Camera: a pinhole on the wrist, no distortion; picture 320 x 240 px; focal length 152.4 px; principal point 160.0 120.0 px. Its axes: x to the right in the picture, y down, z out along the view. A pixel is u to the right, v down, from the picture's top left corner.
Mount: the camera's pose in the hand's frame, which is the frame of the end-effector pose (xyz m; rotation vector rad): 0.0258 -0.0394 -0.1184 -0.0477 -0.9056 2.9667
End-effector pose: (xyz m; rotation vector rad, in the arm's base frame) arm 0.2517 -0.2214 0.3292 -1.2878 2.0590 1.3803
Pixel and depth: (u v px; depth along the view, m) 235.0 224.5 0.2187
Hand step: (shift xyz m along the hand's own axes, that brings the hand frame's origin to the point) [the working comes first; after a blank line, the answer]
In the camera's frame: 0.1076 0.1500 0.2187

-0.0949 -0.2806 -0.0228
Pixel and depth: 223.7 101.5 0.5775
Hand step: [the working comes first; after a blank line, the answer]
In the camera's frame: 0.2414 -0.0701 0.5775

-0.2369 -0.2920 0.3953
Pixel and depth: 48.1 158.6 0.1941
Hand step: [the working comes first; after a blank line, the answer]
In the camera's frame: -0.1425 0.0492 0.1941

0.1588 -0.1950 0.0176
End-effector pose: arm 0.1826 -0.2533 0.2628 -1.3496 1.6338 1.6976
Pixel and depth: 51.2 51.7 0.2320
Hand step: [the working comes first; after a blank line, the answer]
In the camera's frame: -0.1656 -0.1040 0.2320

0.1847 -0.0903 0.1350
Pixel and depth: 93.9 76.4 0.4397
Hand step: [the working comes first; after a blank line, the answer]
In the camera's frame: -0.1907 -0.1258 0.4397

0.2019 -0.1892 0.3199
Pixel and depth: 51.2 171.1 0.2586
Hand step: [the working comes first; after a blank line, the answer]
In the camera's frame: -0.1846 0.0867 0.2586

0.1971 -0.2641 0.0509
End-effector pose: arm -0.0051 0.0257 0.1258 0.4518 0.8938 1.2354
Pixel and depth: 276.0 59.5 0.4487
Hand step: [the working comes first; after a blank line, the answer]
In the camera's frame: 0.3415 -0.1781 0.4487

-0.3285 -0.1260 0.3471
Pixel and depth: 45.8 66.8 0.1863
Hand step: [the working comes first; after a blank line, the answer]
In the camera's frame: -0.1396 -0.0650 0.1863

0.1595 -0.0959 0.0749
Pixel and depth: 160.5 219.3 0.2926
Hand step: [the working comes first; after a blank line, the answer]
In the camera's frame: 0.0010 0.1907 0.2926

0.0074 -0.3605 0.0177
